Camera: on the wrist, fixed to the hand. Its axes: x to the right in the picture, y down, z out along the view.
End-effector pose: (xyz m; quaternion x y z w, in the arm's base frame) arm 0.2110 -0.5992 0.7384 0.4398 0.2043 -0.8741 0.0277
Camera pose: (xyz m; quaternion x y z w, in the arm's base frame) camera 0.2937 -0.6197 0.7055 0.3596 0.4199 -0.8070 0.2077
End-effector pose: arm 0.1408 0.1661 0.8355 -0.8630 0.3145 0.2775 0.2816
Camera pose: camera 0.1107 0.0978 0.8881 -0.8692 0.2430 0.4294 0.0333
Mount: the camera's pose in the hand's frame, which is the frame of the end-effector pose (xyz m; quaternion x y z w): -0.0276 0.0486 -0.0722 -0.2836 -0.0714 0.0480 0.9551
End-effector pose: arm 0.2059 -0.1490 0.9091 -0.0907 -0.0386 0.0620 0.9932
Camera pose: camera 0.1793 -0.1178 0.8275 -0.3657 -0.1210 0.1024 0.9171
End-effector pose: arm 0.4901 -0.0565 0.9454 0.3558 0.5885 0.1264 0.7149
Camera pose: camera 0.4268 -0.0123 0.9942 0.1743 0.4581 0.2965 0.8196
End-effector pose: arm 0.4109 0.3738 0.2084 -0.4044 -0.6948 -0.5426 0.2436
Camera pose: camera 0.4591 0.3010 0.2351 -0.5274 -0.5077 -0.6747 0.0944
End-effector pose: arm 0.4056 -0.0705 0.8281 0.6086 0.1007 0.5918 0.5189
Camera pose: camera 0.3144 -0.0753 0.8303 0.4812 -0.1379 0.5752 0.6470
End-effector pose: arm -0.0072 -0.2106 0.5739 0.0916 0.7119 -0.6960 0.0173
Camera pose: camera 0.0349 -0.1411 0.5323 0.0671 0.8717 -0.4686 0.1267
